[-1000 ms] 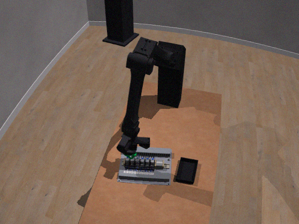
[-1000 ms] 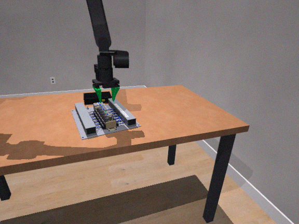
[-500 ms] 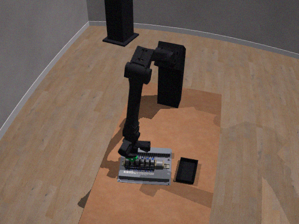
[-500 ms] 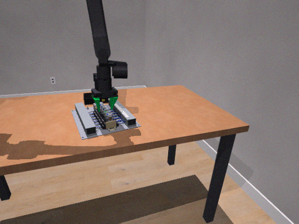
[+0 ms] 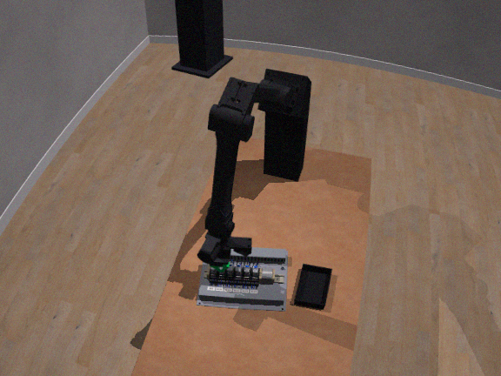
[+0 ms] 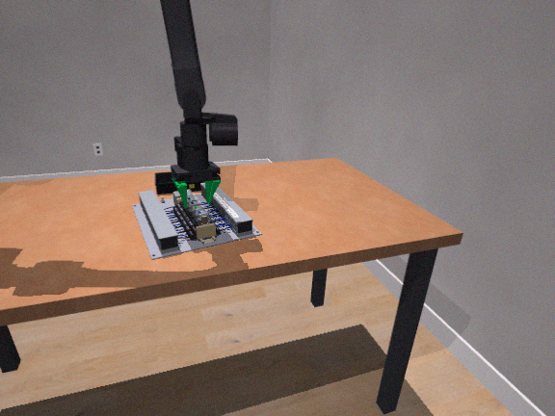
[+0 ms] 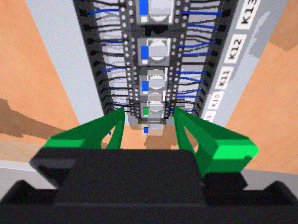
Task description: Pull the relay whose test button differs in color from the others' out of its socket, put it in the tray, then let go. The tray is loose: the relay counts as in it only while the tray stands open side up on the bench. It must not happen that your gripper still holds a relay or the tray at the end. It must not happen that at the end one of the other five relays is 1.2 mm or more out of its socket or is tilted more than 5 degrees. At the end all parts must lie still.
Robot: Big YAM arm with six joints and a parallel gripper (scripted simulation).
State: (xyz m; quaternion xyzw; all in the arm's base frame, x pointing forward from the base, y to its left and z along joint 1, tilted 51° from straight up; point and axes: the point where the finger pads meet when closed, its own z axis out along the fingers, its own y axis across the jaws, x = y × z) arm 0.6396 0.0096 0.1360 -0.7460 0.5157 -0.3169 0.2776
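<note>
My hand is 3 cm above the grey relay. Also, from my hand: black tray 10 cm behind, 32 cm to the left, 6 cm below.
</note>
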